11 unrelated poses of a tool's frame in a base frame.
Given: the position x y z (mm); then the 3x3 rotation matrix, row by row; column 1 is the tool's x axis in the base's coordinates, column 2 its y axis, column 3 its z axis. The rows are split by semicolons.
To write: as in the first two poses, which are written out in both.
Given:
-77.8, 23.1, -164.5; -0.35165, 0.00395, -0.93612; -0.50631, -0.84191, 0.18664; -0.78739, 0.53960, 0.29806
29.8, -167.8, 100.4; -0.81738, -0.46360, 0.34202; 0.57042, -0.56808, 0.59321; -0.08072, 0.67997, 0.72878
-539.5, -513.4, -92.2; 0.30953, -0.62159, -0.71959; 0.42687, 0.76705, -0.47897; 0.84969, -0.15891, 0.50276
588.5, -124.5, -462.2; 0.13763, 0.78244, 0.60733; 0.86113, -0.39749, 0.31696; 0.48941, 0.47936, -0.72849
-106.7, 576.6, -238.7; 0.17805, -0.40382, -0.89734; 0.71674, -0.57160, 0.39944; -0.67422, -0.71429, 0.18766
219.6, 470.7, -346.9; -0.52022, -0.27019, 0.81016; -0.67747, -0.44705, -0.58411; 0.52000, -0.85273, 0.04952
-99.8, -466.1, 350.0; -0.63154, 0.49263, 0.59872; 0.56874, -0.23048, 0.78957; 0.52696, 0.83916, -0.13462
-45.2, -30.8, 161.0; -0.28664, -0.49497, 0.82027; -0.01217, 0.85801, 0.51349; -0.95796, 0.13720, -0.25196
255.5, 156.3, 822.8; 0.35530, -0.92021, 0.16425; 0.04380, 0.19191, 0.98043; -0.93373, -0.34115, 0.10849
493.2, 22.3, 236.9; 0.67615, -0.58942, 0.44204; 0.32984, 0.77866, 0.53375; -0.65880, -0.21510, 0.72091
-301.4, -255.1, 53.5; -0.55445, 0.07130, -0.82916; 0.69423, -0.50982, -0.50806; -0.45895, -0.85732, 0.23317
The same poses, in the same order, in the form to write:
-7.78, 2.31, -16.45; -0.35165, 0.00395, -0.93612; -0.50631, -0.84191, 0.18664; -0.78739, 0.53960, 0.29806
2.98, -16.78, 10.04; -0.81738, -0.46360, 0.34202; 0.57042, -0.56808, 0.59321; -0.08072, 0.67997, 0.72878
-53.95, -51.34, -9.22; 0.30953, -0.62159, -0.71959; 0.42687, 0.76705, -0.47897; 0.84969, -0.15891, 0.50276
58.85, -12.45, -46.22; 0.13763, 0.78244, 0.60733; 0.86113, -0.39749, 0.31696; 0.48941, 0.47936, -0.72849
-10.67, 57.66, -23.87; 0.17805, -0.40382, -0.89734; 0.71674, -0.57160, 0.39944; -0.67422, -0.71429, 0.18766
21.96, 47.07, -34.69; -0.52022, -0.27019, 0.81016; -0.67747, -0.44705, -0.58411; 0.52000, -0.85273, 0.04952
-9.98, -46.61, 35.00; -0.63154, 0.49263, 0.59872; 0.56874, -0.23048, 0.78957; 0.52696, 0.83916, -0.13462
-4.52, -3.08, 16.10; -0.28664, -0.49497, 0.82027; -0.01217, 0.85801, 0.51349; -0.95796, 0.13720, -0.25196
25.55, 15.63, 82.28; 0.35530, -0.92021, 0.16425; 0.04380, 0.19191, 0.98043; -0.93373, -0.34115, 0.10849
49.32, 2.23, 23.69; 0.67615, -0.58942, 0.44204; 0.32984, 0.77866, 0.53375; -0.65880, -0.21510, 0.72091
-30.14, -25.51, 5.35; -0.55445, 0.07130, -0.82916; 0.69423, -0.50982, -0.50806; -0.45895, -0.85732, 0.23317

